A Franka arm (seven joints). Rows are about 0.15 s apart.
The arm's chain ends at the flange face. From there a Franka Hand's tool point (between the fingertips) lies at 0.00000 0.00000 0.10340 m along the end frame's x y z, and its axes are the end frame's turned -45 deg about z.
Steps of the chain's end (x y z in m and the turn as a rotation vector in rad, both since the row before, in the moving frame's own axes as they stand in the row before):
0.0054 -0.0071 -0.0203 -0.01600 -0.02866 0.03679
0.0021 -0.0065 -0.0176 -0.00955 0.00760 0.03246
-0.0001 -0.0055 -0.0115 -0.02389 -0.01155 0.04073
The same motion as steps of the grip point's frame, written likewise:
0.0056 -0.0022 -0.0204 0.00895 -0.03158 0.03679
0.0059 -0.0019 -0.0176 -0.01213 -0.00138 0.03246
0.0012 -0.0031 -0.0115 -0.00873 -0.02506 0.04073

